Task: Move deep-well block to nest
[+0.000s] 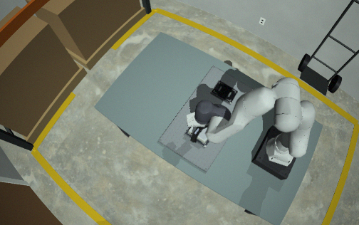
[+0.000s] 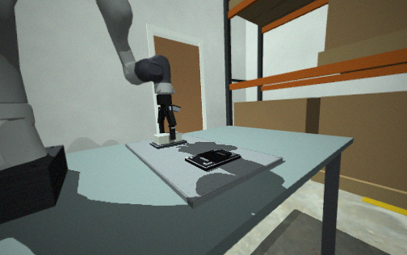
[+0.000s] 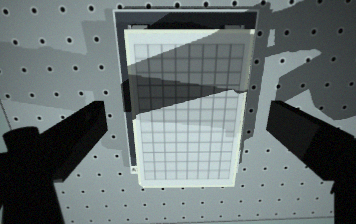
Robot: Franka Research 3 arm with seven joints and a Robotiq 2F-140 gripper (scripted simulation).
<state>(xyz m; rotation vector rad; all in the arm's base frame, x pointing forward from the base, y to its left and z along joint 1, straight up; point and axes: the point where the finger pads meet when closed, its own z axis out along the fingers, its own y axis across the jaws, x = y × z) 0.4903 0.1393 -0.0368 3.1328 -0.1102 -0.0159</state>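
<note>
My gripper is now 1 cm above the white 96-well deep-well block. From my hand the other things lie so: black plate nest N2: 35 cm to the right, 4 cm below; plate nest N1: 4 cm below.
</note>
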